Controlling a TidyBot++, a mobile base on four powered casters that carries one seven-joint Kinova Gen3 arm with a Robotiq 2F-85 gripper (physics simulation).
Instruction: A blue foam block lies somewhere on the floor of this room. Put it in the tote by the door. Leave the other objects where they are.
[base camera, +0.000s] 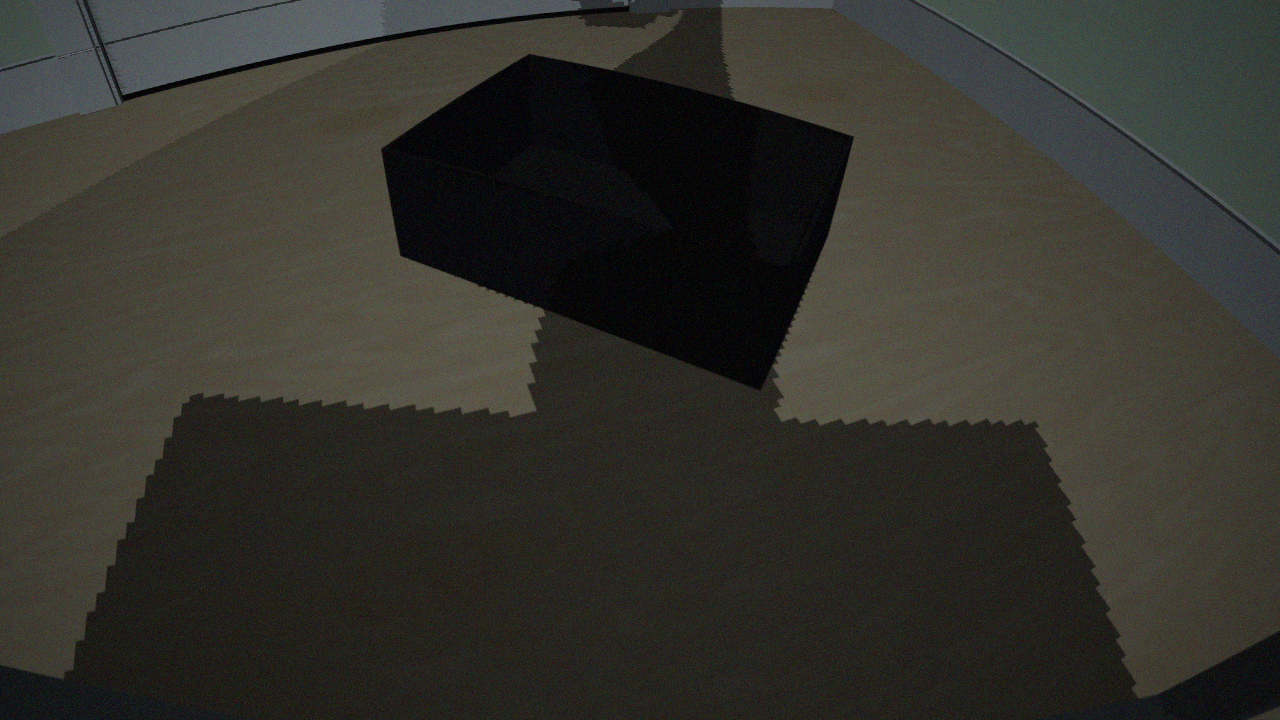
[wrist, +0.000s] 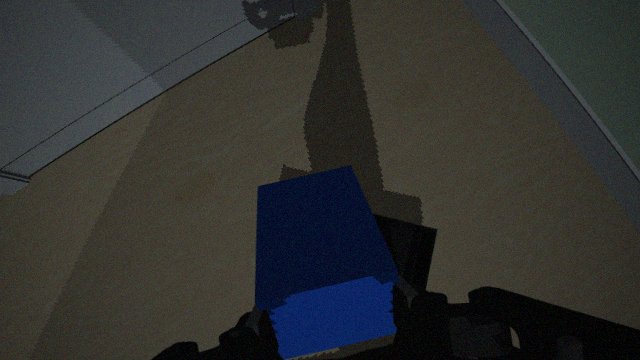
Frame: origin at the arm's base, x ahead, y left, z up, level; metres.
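Seen in the pictures: gripper, fingertip midpoint: (wrist: 332, 307).
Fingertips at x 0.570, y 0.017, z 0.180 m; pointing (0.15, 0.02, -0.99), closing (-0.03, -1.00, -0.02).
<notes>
A point is followed by its place in that frame.
The blue foam block (wrist: 320, 235) @(x 0.605, y 0.016, z 0.183 m) is held between the fingers of my gripper (wrist: 332, 307) @(x 0.570, y 0.017, z 0.180 m) in the wrist view, its lower part brightly lit. The black open-topped tote (base camera: 572, 241) @(x 0.465, y 0.017, z -0.327 m) (wrist: 407, 242) @(x 0.569, y -0.155, z -0.393 m) stands on the floor ahead of the base. In the wrist view the block hides most of the tote, and a corner of it shows to the right behind the block. The block appears above the floor; its exact height over the tote cannot be told. The tote's inside is dark in the base view, and no block shows in it. The gripper does not show in the base view.
A pale door (base camera: 268, 40) @(x 0.975, y 0.483, z -0.359 m) (wrist: 100, 65) @(x 1.015, y 0.375, z -0.211 m) stands at the back left. A wall with a grey baseboard (base camera: 1074, 170) @(x 0.774, y -0.581, z -0.389 m) (wrist: 565, 115) @(x 0.769, y -0.582, z -0.365 m) runs along the right. Shadows of the robot and arm fall across the wooden floor (base camera: 268, 313) @(x 0.464, y 0.256, z -0.396 m) (wrist: 200, 175) @(x 0.809, y 0.268, z -0.397 m).
</notes>
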